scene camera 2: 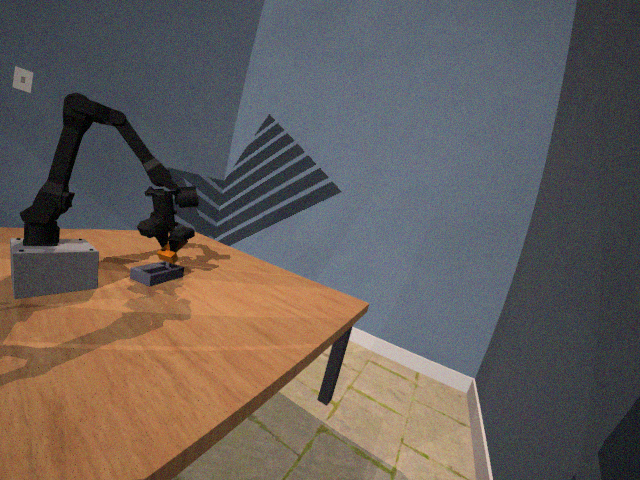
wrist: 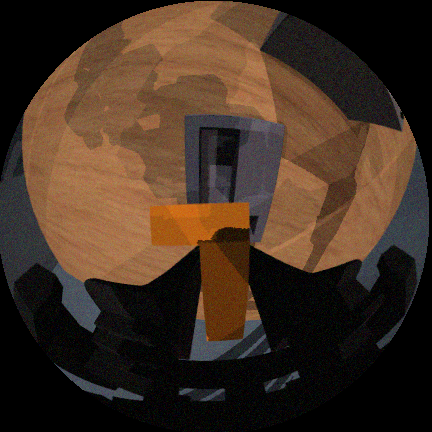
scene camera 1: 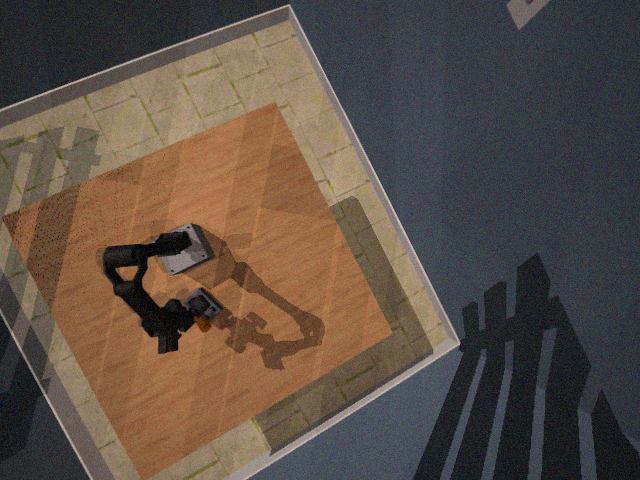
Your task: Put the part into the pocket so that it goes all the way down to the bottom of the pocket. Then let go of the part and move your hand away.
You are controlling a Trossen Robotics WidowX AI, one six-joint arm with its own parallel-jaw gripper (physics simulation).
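Where they show: gripper, fingertip midpoint: (scene camera 2: 169,252) (wrist: 221,249) (scene camera 1: 199,316); arm's base, link origin: (scene camera 2: 40,243) (scene camera 1: 181,241).
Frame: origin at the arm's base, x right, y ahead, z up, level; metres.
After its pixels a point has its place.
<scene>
The orange L-shaped part (scene camera 1: 203,323) @[x 0.045, y 0.346, z 0.031 m] (scene camera 2: 167,255) @[x 0.106, y 0.295, z -0.014 m] (wrist: 200,222) @[x 0.091, y 0.295, z -0.010 m] is held between the fingers of my gripper (scene camera 1: 193,317) @[x 0.067, y 0.318, z -0.016 m] (scene camera 2: 166,245) @[x 0.067, y 0.318, z -0.016 m] (wrist: 221,249) @[x 0.067, y 0.318, z -0.016 m], which is shut on it. The blue-grey block with the pocket (scene camera 1: 213,305) @[x 0.019, y 0.305, z -0.068 m] (scene camera 2: 149,279) @[x 0.128, y 0.238, z -0.081 m] (wrist: 260,160) @[x 0.052, y 0.251, z -0.069 m] lies on the table. In scene camera 2 the part is above the block, near its far right end. In the wrist view the part overlaps the near end of the block, and its short arm sticks out to the left past the block's edge. The near end of the pocket is hidden behind the part.
The arm's grey base box (scene camera 1: 178,263) @[x 0.048, y 0.081, z 0.001 m] (scene camera 2: 54,273) @[x 0.100, y 0.022, z -0.050 m] stands on the wooden table (scene camera 1: 289,248) @[x -0.392, y 0.214, z -0.104 m] (scene camera 2: 206,351) @[x 0.488, y 0.220, z -0.105 m] beside the pocket block. Its dark side shows at the upper right of the wrist view. Shadows of the arm fall across the table.
</scene>
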